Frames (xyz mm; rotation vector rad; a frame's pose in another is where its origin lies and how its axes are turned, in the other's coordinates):
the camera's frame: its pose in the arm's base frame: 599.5 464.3 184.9 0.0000 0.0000 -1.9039
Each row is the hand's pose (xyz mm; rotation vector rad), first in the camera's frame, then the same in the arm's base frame.
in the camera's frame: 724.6 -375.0 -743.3 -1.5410 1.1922 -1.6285
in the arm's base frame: 8.2 -97.9 -558.4 -0.0760 -1.9180 1.5636
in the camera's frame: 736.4 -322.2 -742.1 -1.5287 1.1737 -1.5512
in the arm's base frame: 54.2 -126.3 -557.2 -0.0705 -1.9598 1.6267
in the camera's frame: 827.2 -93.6 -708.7 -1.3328 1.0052 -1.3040
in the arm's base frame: 240.6 -286.8 -523.8 -0.0539 -1.9699 2.0367
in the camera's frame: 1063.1 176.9 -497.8 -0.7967 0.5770 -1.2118
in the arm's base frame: 419.1 -598.2 -312.9 -0.0109 -1.3647 2.7568
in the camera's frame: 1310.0 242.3 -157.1 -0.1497 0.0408 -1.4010
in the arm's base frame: 400.1 -852.9 27.8 0.0736 -0.1999 2.9685
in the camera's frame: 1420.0 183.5 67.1 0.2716 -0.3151 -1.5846
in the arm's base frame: 308.6 -937.6 252.0 0.1249 0.5093 2.7308
